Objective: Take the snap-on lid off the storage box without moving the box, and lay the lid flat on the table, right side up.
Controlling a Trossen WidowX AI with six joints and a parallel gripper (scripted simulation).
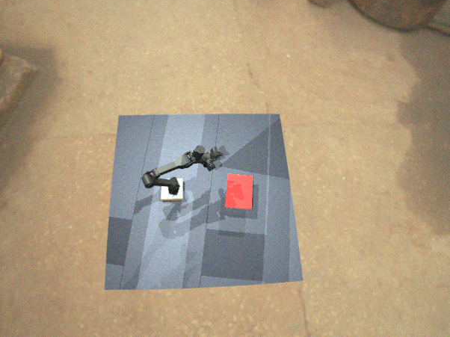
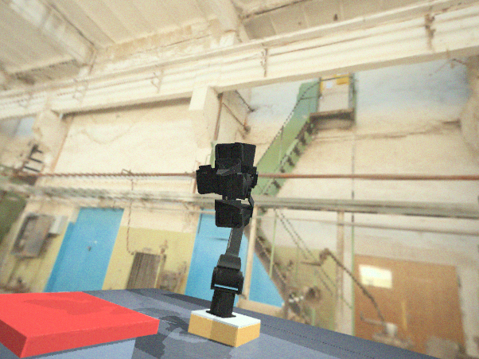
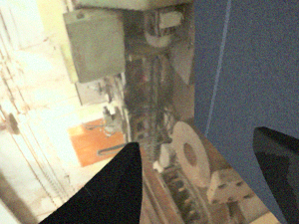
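Now: the red lid 150 mm ahead of my gripper tip, 140 mm to the right of it and 230 mm below it.
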